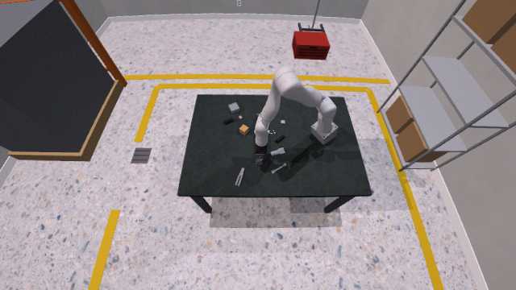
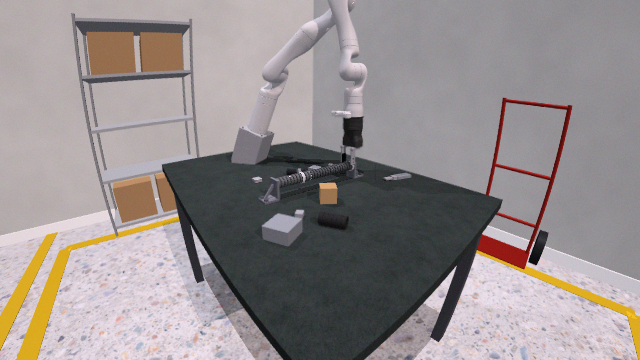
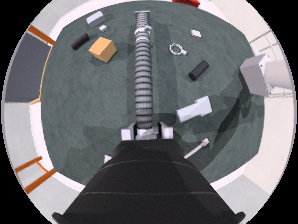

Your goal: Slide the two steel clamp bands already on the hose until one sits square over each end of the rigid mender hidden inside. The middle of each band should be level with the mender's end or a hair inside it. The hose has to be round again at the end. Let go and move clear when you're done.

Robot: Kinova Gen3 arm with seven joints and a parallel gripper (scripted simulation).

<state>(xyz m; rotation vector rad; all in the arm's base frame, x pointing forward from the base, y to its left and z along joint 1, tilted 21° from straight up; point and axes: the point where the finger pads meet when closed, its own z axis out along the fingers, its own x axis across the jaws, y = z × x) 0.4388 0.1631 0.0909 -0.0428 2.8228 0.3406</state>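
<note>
Right now the tan cube is 20 cm to the right of my hand, 13 cm ahead of it and 5 cm below it. Also, from my hand: black cylinder 15 cm to the right, 14 cm behind, 6 cm below; grey tool 15 cm to the left, 12 cm ahead, 7 cm below; grey cube 33 cm to the right, 17 cm ahead, 7 cm below.
</note>
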